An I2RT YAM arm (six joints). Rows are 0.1 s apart.
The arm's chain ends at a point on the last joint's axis. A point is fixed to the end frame.
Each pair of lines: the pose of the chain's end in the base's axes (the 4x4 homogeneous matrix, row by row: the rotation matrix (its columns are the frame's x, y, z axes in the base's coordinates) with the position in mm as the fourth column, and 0 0 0 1 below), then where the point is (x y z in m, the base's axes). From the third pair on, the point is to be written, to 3 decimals.
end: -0.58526, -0.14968, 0.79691, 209.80; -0.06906, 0.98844, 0.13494, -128.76; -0.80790, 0.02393, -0.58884, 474.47; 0, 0, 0, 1
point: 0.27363 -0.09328 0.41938
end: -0.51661, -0.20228, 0.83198, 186.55; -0.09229, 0.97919, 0.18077, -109.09; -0.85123, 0.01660, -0.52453, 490.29; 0, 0, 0, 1
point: 0.25252 -0.06990 0.44048
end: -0.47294, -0.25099, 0.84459, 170.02; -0.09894, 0.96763, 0.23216, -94.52; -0.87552, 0.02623, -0.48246, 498.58; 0, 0, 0, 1
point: 0.236 -0.051 0.453
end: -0.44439, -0.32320, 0.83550, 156.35; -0.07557, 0.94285, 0.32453, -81.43; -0.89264, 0.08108, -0.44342, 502.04; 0, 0, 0, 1
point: 0.220 -0.030 0.461
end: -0.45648, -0.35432, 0.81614, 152.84; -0.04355, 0.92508, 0.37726, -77.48; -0.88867, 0.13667, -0.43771, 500.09; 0, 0, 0, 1
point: 0.214 -0.022 0.461
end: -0.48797, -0.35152, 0.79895, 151.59; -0.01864, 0.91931, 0.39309, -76.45; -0.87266, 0.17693, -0.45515, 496.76; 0, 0, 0, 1
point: 0.211 -0.020 0.457
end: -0.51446, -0.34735, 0.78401, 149.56; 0.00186, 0.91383, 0.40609, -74.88; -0.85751, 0.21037, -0.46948, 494.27; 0, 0, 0, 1
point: 0.208 -0.017 0.454
